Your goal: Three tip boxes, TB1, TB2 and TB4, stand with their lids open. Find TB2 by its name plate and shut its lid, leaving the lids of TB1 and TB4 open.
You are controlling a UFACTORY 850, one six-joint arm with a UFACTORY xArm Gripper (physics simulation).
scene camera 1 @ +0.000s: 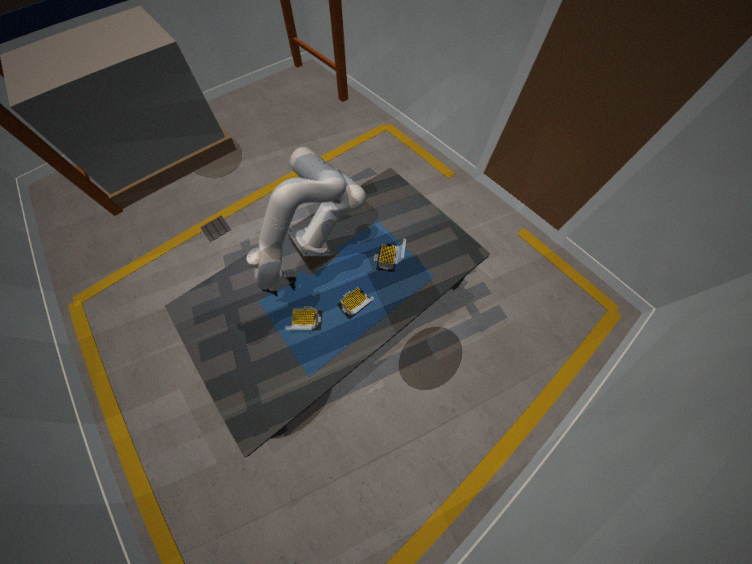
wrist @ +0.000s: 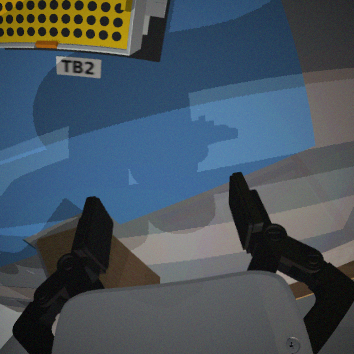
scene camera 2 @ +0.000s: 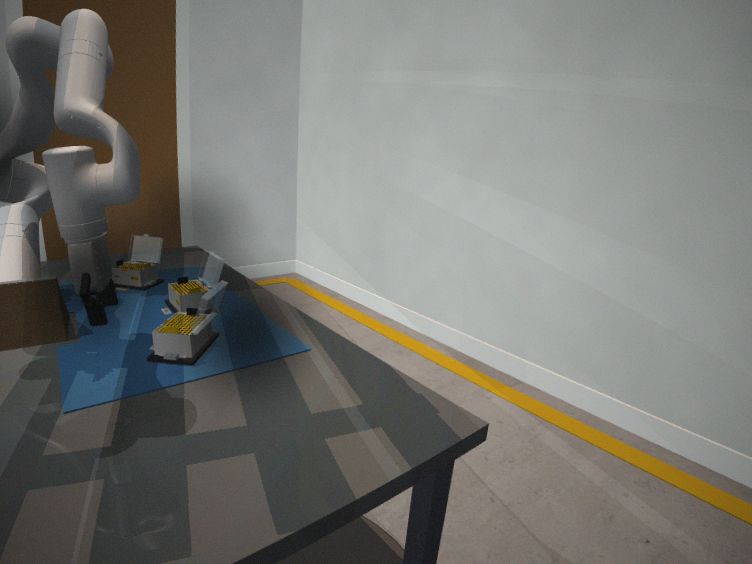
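Note:
TB2 (scene camera 1: 304, 316) (scene camera 2: 182, 333) (wrist: 60, 22) is a white box with a yellow perforated rack, leftmost in scene camera 1 and nearest in scene camera 2. Its name plate (wrist: 78, 67) reads TB2. Its lid (scene camera 1: 301, 328) (scene camera 2: 210, 298) stands open on the side away from the arm; the lid does not show in the wrist view. TB1 (scene camera 1: 354, 300) (scene camera 2: 187, 293), in the middle, and TB4 (scene camera 1: 386, 254) (scene camera 2: 134, 273), farthest from TB2, also have open lids. My gripper (scene camera 1: 284, 290) (scene camera 2: 102, 310) (wrist: 165, 198) is open and empty, above the mat's arm-side edge, on TB2's name-plate side, apart from it.
The boxes stand on a blue mat (scene camera 1: 312, 361) (scene camera 2: 103, 394) on a dark table (scene camera 1: 239, 418) (scene camera 2: 291, 497). The arm's base (scene camera 1: 311, 241) stands behind the mat. TB1 stands close beside TB2, between it and TB4.

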